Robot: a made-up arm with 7 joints. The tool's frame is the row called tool.
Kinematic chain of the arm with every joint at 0, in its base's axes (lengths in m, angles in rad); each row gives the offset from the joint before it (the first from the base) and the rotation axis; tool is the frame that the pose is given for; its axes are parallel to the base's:
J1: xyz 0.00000 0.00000 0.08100 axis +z
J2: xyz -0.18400 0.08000 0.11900 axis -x
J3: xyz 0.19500 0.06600 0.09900 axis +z
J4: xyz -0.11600 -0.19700 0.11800 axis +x
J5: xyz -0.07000 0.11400 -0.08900 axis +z
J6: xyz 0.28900 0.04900 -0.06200 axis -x
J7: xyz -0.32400 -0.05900 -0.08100 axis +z
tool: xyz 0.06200 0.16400 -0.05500
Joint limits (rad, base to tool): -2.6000..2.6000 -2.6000..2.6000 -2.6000..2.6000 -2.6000..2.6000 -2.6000..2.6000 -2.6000..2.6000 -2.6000..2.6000
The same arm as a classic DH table. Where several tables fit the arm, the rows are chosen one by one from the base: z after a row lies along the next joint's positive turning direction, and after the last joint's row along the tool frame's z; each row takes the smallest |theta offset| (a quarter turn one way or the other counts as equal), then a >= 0, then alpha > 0; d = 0 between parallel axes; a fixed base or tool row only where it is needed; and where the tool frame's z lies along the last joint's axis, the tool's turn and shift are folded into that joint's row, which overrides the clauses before.
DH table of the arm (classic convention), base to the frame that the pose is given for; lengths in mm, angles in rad. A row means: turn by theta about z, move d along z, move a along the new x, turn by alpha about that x. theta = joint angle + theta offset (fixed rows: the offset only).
J1: d 200.0, theta_offset 1.5708, a 80.0, alpha -1.5708
J2: d -11.0, theta_offset 0.0000, a 66.0, alpha 1.5708
J3: d 217.0, theta_offset 0.0000, a -197.0, alpha 1.5708
J4: d -186.0, theta_offset 0.0000, a 114.0, alpha -1.5708
J5: d -151.0, theta_offset 0.0000, a 49.0, alpha -1.5708
J6: d 35.0, theta_offset 0.0000, a -59.0, alpha 1.5708
J7: d 0.0, theta_offset -0.3614, a 175.3, alpha 0.0000
tool (fixed): d -136.0, theta_offset -1.2094, a 0.0, alpha 0.0000
Joint limits (rad, base to tool): -2.6000..2.6000 -2.6000..2.6000 -2.6000..2.6000 -2.6000..2.6000 -2.6000..2.6000 -2.6000..2.6000 -2.6000..2.6000

